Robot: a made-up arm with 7 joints. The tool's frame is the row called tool. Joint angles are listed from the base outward. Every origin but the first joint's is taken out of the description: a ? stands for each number. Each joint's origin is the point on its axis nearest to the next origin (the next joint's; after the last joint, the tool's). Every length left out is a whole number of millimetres.
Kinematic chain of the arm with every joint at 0, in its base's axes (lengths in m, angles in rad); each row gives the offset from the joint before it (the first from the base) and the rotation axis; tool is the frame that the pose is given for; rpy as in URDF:
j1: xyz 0 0 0.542 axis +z
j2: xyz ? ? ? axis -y
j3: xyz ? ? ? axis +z
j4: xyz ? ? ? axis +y
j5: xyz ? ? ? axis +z
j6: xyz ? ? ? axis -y
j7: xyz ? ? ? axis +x
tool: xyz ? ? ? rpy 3.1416 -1.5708 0
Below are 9 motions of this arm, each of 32 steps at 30 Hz.
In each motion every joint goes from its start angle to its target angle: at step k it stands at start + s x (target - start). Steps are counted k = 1, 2, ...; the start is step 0. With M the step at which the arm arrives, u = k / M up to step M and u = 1 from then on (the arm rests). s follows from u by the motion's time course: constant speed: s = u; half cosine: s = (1 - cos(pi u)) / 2; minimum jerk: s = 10 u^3 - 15 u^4 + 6 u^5.
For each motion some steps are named. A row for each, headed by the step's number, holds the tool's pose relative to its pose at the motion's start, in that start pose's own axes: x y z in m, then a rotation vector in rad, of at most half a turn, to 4 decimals.
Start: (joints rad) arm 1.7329 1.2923 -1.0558 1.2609 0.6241 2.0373 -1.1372
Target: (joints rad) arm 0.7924 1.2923 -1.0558 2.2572 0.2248 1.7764 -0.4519
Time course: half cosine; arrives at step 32
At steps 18, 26, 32:
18: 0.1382 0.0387 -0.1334 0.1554 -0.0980 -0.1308
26: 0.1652 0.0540 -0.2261 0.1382 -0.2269 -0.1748
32: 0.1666 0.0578 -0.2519 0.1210 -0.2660 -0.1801

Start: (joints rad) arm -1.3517 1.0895 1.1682 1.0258 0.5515 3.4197 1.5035
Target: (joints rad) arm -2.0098 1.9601 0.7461 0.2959 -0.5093 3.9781 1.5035
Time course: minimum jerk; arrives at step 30
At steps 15, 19, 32:
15: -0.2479 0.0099 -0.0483 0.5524 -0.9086 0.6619
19: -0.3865 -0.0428 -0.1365 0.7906 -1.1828 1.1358
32: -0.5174 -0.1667 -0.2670 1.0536 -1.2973 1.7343

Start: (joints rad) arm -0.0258 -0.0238 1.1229 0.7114 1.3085 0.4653 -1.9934
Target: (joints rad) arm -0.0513 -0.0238 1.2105 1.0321 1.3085 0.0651 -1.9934
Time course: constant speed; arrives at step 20
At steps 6, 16, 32:
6: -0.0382 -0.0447 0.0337 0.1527 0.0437 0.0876
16: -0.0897 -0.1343 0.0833 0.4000 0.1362 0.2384
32: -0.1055 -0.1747 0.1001 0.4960 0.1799 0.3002

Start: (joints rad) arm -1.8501 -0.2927 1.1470 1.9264 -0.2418 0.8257 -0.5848
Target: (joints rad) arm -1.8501 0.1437 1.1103 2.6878 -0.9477 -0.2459 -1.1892
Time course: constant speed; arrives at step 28
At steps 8, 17, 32:
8: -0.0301 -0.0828 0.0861 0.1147 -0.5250 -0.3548
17: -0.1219 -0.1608 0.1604 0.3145 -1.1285 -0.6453
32: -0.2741 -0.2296 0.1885 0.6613 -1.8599 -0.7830

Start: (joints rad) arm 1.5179 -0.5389 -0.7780 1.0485 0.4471 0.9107 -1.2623
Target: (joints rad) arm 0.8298 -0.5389 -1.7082 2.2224 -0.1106 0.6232 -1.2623
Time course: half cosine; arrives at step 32
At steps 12, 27, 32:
12: -0.3770 -0.0062 -0.0441 0.1298 -0.6969 0.1873
27: -0.7966 -0.4080 -0.5542 0.6566 -1.6384 1.1481
32: -0.7894 -0.4648 -0.6006 0.7126 -1.6690 1.2744

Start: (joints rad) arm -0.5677 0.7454 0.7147 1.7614 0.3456 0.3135 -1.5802
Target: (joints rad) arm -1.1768 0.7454 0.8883 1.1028 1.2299 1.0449 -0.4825
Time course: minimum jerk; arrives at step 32
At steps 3, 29, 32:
3: 0.0001 0.0008 -0.0019 -0.0086 0.0038 0.0104
29: 0.0560 0.0503 -0.1762 -0.7644 1.0803 1.2274
32: 0.0567 0.0504 -0.1765 -0.7651 1.0917 1.2339

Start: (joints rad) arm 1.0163 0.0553 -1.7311 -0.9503 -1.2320 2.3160 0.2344
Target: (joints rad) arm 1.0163 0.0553 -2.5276 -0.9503 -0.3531 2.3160 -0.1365
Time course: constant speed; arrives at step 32
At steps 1, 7, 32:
1: 0.0050 -0.0031 0.0018 0.0007 0.0193 0.0027
7: 0.0331 -0.0237 0.0104 0.0075 0.1295 0.0261
32: 0.1123 -0.1412 0.0172 0.0934 0.4503 0.2265

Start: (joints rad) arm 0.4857 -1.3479 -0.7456 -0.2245 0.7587 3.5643 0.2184
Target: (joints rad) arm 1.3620 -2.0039 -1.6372 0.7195 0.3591 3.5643 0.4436
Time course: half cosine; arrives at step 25
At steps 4, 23, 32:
4: 0.0120 -0.0254 -0.0361 0.0217 -0.0942 0.0547
23: 0.1662 -0.3766 -0.2019 0.8872 -0.9009 1.2200
32: 0.1669 -0.3827 -0.2000 0.9116 -0.9015 1.2377

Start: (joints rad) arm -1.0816 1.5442 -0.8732 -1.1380 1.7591 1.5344 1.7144
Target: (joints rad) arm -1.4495 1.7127 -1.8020 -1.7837 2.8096 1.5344 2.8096
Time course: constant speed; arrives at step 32
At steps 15, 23, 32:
15: -0.1027 0.3529 0.0516 -0.6707 -0.0288 0.8481
23: -0.1398 0.5270 -0.0244 -1.0384 0.2463 1.2450
32: -0.1512 0.6634 -0.1799 -1.3297 0.8200 1.5749

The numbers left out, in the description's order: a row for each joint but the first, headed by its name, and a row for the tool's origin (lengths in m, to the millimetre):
j2: 0 -0.082 0
j3: 0 0 0.381
j4: 0.017 0.056 0
j5: -0.025 0 0.469
j6: 0 -0.13 0
j7: 0.019 0 0.142
tool: 0 0 0

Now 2 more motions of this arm.
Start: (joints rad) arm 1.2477 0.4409 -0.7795 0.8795 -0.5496 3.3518 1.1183
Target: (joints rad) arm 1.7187 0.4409 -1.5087 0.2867 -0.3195 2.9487 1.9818
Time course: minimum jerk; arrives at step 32
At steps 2, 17, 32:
2: 0.0003 0.0001 0.0001 -0.0004 -0.0001 0.0007
17: 0.0642 0.0182 0.0266 -0.0894 -0.0029 0.2291
32: 0.0843 0.0120 0.0611 -0.1308 0.0132 0.4787

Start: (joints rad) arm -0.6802 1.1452 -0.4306 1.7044 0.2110 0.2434 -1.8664
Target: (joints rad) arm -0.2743 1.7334 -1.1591 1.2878 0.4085 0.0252 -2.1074
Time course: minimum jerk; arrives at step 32
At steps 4, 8, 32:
4: -0.0065 -0.0030 -0.0075 -0.0137 0.0085 0.0041
8: -0.0437 -0.0224 -0.0459 -0.0875 0.0548 0.0277
32: -0.4991 -0.4488 -0.0996 -0.7601 0.4955 0.4017

